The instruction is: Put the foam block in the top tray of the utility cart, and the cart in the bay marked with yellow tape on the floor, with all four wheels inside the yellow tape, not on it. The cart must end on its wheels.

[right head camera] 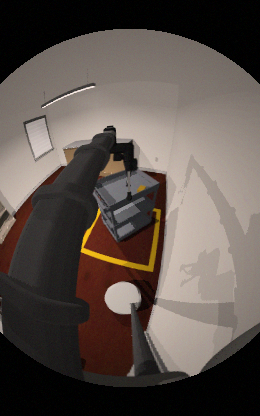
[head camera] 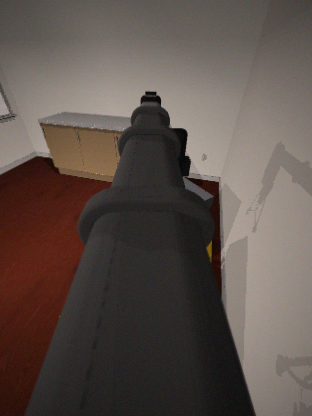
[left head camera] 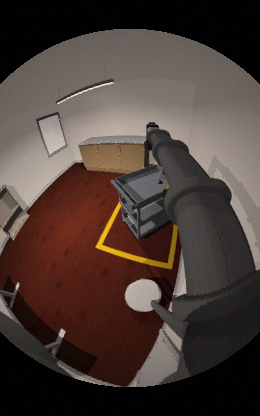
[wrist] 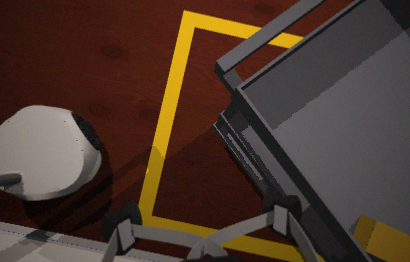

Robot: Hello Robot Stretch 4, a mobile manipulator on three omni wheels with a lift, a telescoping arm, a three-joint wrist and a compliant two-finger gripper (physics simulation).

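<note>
The grey utility cart [left head camera: 142, 186] [right head camera: 120, 188] [wrist: 350, 115] stands upright, turned at an angle to the yellow tape [left head camera: 135, 259] [right head camera: 115, 261] [wrist: 172, 95]. Its near lower corner shows inside the tape in both side head views; I cannot make out all four wheels. The yellow foam block [right head camera: 142, 188] [wrist: 387, 239] lies in its top tray, by the right side in the right head view. My gripper [right head camera: 129, 196] [wrist: 202, 210] is open and empty, pointing down at the tray's near edge. In the wrist view one finger overlaps the cart's edge, the other is over the floor outside the tape. My arm hides most of the cart in the head view.
A wooden cabinet [head camera: 95, 152] [left head camera: 107, 156] with a grey top stands at the back wall. The right wall [head camera: 285, 260] [right head camera: 200, 220] runs close beside the bay. A white rounded object [left head camera: 143, 295] [right head camera: 122, 298] [wrist: 45, 152] with a dark rod is on the near side of the bay.
</note>
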